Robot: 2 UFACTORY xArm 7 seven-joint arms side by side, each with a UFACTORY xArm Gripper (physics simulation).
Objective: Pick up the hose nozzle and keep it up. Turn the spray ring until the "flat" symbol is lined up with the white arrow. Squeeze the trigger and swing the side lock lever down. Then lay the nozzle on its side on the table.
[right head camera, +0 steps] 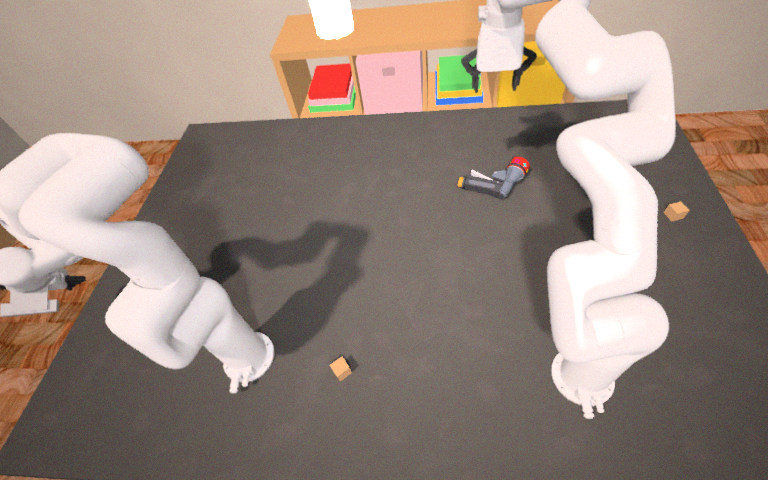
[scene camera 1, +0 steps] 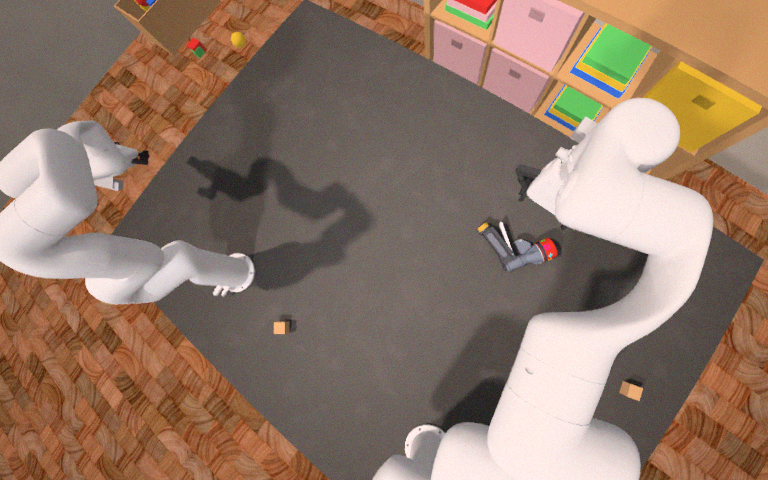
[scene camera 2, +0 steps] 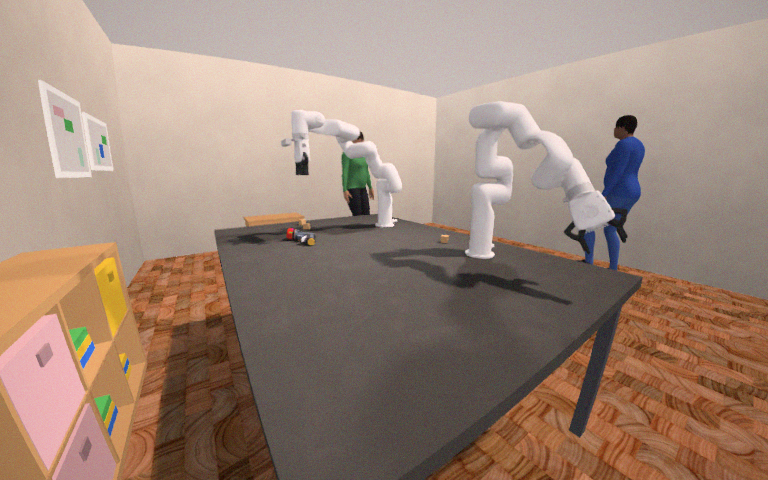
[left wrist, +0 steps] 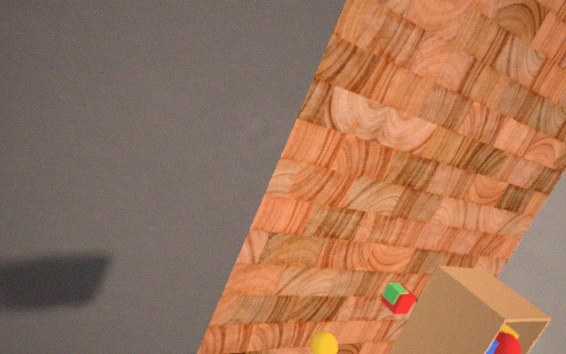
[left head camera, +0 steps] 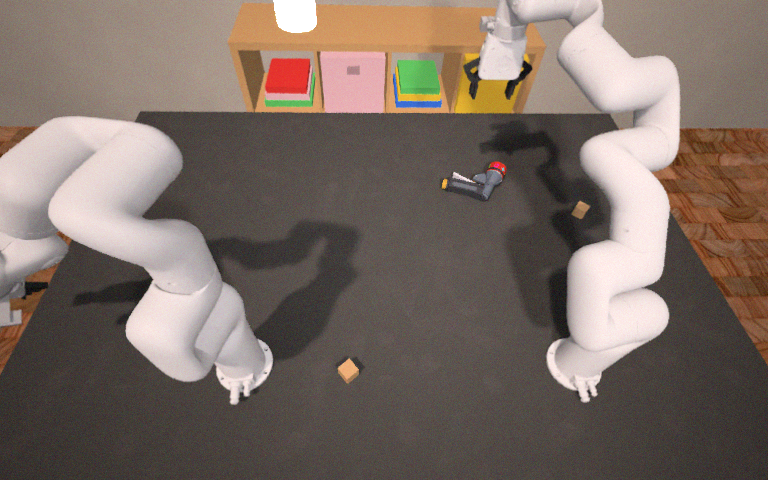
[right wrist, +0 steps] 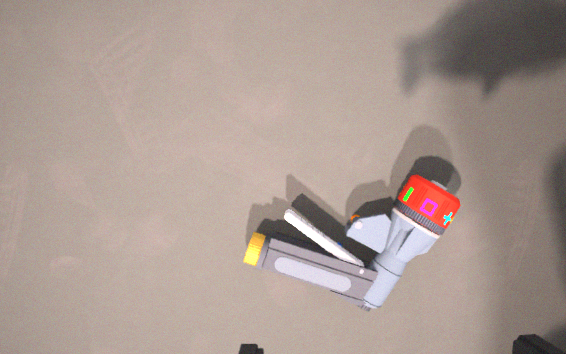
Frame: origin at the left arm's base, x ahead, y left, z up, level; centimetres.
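Seen in the pictures: left gripper, fingertip midpoint: (scene camera 1: 132,150) (scene camera 2: 606,247); right gripper, fingertip midpoint: (right head camera: 494,89) (scene camera 1: 544,209) (scene camera 2: 302,175) (left head camera: 489,96); left arm's base at its link origin: (right head camera: 249,357) (scene camera 1: 237,272) (scene camera 2: 479,254) (left head camera: 245,364); right arm's base at its link origin: (right head camera: 581,376) (scene camera 1: 427,447) (scene camera 2: 384,225) (left head camera: 572,364).
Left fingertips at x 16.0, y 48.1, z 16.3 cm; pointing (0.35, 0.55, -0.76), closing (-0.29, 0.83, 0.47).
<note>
Pixels of each thing's top centre, then the offset from my left fingertips to it. "pt": a spot on its surface instead. Level surfaces: height alone.
- grey hose nozzle at a spot on its surface: (right wrist: 315,274) (scene camera 1: 497,245) (right head camera: 482,183) (left head camera: 465,186) pt dx +31.5, dy -114.2, dz -12.9 cm
- table at its surface level: dz -16.3 cm
- white trigger at its top centre: (right wrist: 324,242) (scene camera 1: 507,238) dx +34.6, dy -115.5, dz -12.7 cm
- wooden cube at its top centre: (left head camera: 348,368) (right head camera: 339,366) (scene camera 1: 279,328) dx -21.5, dy -71.7, dz -12.9 cm
The grey hose nozzle (left head camera: 467,187) (right head camera: 481,185) (scene camera 1: 497,247) (scene camera 2: 303,235) (right wrist: 315,274) lies on its side on the table (left head camera: 396,430). In the right wrist view, its red spray ring (right wrist: 429,194) shows a green bar, a magenta square and a cyan cross. The white trigger (right wrist: 322,238) stands out from the handle. The white arrow and side lock lever cannot be made out. My right gripper (left head camera: 491,96) (right head camera: 496,89) (scene camera 2: 301,172) is open and empty, pointing down high above the table near the nozzle. My left gripper (scene camera 2: 605,244) is open and empty, beyond the table's edge.
A wooden cube (left head camera: 348,370) (right head camera: 340,368) (scene camera 1: 281,327) lies near the left arm's base. Another cube (right head camera: 676,211) (scene camera 1: 631,390) lies beside the right arm. A shelf unit (left head camera: 362,25) stands behind the table's far edge. The right arm arches over the table's right side.
</note>
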